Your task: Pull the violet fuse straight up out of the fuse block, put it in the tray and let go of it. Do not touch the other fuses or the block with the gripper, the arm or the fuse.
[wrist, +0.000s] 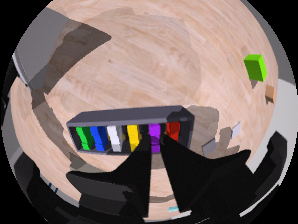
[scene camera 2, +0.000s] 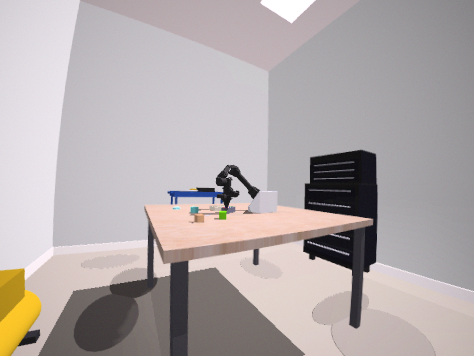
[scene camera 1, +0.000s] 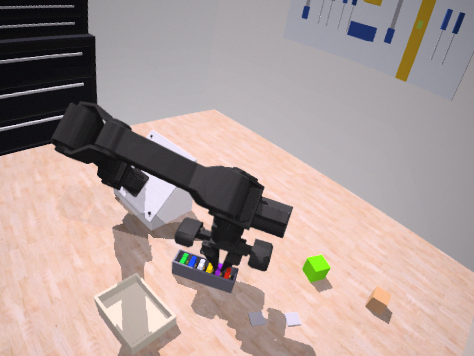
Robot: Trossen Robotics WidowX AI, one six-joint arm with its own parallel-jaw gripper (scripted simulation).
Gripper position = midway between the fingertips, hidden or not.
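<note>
My gripper (scene camera 1: 218,270) is visible; the wrist view also shows the gripper (wrist: 154,137). A beige tray (scene camera 1: 133,310) is visible as well.
</note>
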